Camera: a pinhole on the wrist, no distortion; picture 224 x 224 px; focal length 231.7 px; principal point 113.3 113.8 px. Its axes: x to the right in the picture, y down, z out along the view. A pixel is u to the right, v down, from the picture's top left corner.
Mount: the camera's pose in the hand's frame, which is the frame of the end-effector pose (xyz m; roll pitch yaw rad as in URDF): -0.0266 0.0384 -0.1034 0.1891 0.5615 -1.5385
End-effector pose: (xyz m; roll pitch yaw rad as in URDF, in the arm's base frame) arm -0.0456 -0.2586 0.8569 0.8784 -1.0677 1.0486
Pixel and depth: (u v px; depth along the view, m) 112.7 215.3 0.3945
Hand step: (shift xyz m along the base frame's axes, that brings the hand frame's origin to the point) 0.2775 -0.1394 0.0772
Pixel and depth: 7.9 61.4 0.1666
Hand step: -0.0108 -0.1043 -0.0549
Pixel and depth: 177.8 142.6 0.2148
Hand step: 0.1235 -0.0222 -0.0637
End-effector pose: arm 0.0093 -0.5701 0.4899 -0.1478 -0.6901 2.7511
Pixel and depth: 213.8 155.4 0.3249
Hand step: 0.1869 0.1815 0.0929
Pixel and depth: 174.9 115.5 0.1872
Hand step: 0.1011 0.0642 -0.0041
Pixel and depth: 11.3 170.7 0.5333
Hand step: 0.2772 -0.1338 0.3797
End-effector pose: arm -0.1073 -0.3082 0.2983 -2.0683 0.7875 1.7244
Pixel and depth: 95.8 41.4 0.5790
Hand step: -0.3951 -0.2688 0.2261
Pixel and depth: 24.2 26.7 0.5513
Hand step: -0.3532 -0.4021 0.1249
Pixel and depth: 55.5 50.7 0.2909
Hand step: -0.1450 -0.1597 0.0855
